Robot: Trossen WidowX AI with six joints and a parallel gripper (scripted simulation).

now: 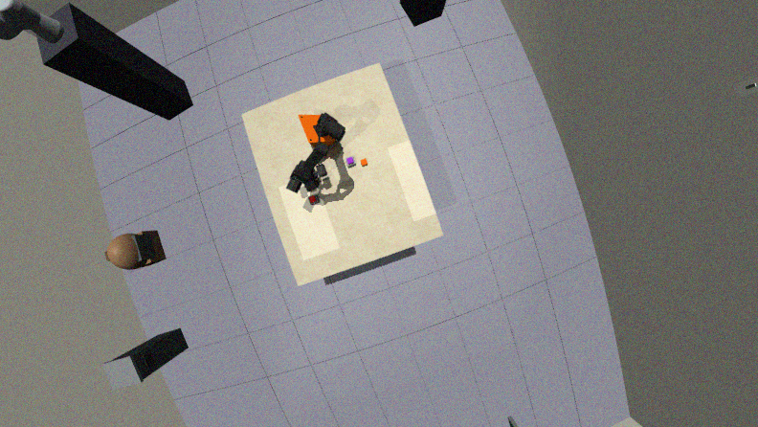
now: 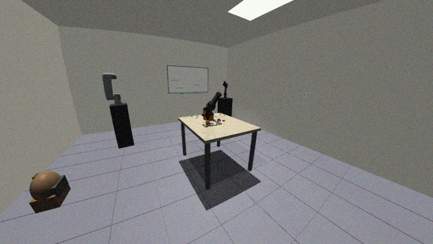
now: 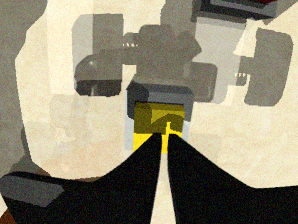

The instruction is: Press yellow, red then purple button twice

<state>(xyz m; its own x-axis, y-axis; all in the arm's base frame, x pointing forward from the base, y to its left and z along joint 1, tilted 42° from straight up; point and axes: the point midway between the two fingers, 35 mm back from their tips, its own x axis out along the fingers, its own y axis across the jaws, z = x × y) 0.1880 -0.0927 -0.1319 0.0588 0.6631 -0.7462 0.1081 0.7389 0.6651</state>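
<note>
The yellow button is 20 mm below my gripper tip. Also, from my gripper tip: red button 100 mm ahead, 60 mm to the right, 20 mm below; small orange block 290 mm to the left, 40 mm below, 40 mm ahead; purple button 230 mm to the left, 20 mm below.
</note>
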